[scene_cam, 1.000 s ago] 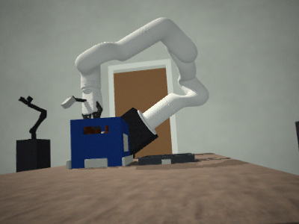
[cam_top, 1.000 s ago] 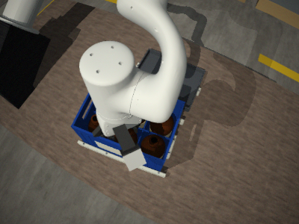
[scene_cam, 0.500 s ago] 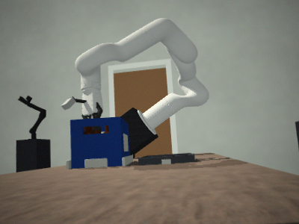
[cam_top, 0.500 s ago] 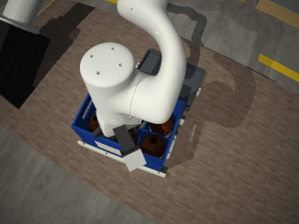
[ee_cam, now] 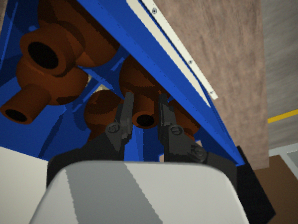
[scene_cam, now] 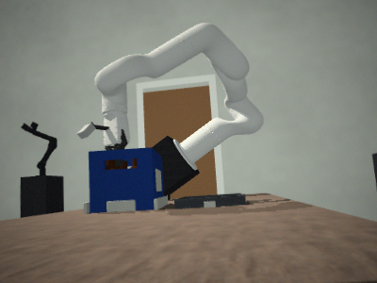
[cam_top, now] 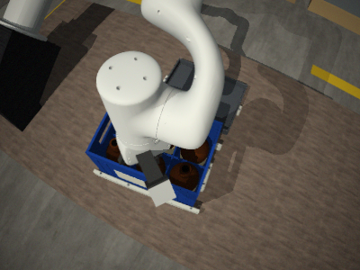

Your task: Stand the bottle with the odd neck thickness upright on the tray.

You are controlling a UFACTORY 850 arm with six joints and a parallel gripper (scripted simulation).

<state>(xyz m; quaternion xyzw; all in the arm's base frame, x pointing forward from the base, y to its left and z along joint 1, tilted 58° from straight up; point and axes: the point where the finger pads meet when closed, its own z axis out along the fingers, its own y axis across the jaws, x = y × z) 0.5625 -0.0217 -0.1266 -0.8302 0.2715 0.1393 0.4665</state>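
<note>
The blue crate is 10 mm behind my hand, 40 mm to the left of it and 70 mm below it. Also, from my hand: dark grey tray: 10 mm behind, 300 mm to the left, 150 mm below.
</note>
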